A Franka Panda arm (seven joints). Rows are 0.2 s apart.
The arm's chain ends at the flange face. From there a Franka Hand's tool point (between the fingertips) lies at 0.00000 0.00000 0.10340 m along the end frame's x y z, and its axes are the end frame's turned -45 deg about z.
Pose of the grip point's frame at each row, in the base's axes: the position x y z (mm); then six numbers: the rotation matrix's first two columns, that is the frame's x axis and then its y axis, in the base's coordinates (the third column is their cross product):
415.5, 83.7, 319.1, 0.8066, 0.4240, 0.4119, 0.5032, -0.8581, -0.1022
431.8, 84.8, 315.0, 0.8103, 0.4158, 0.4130, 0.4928, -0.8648, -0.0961
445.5, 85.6, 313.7, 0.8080, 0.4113, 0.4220, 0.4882, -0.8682, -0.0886
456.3, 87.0, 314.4, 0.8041, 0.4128, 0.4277, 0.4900, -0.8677, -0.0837
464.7, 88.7, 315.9, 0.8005, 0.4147, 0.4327, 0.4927, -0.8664, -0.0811
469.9, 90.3, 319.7, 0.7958, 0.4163, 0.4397, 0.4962, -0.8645, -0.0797
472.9, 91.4, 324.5, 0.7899, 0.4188, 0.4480, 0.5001, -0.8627, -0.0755
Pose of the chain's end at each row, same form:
383.4, 53.7, 412.7, 0.9262, -0.3070, 0.2190, -0.2145, -0.9066, -0.3635
399.0, 55.7, 408.6, 0.9214, -0.3175, 0.2241, -0.2245, -0.9055, -0.3600
411.4, 56.9, 407.0, 0.9166, -0.3231, 0.2357, -0.2261, -0.9047, -0.3610
421.5, 58.4, 407.5, 0.9151, -0.3217, 0.2432, -0.2221, -0.9055, -0.3616
429.4, 59.9, 408.7, 0.9144, -0.3194, 0.2486, -0.2176, -0.9059, -0.3633
434.0, 61.2, 412.2, 0.9136, -0.3169, 0.2546, -0.2118, -0.9057, -0.3673
436.2, 62.1, 416.6, 0.9122, -0.3139, 0.2634, -0.2049, -0.9062, -0.3702

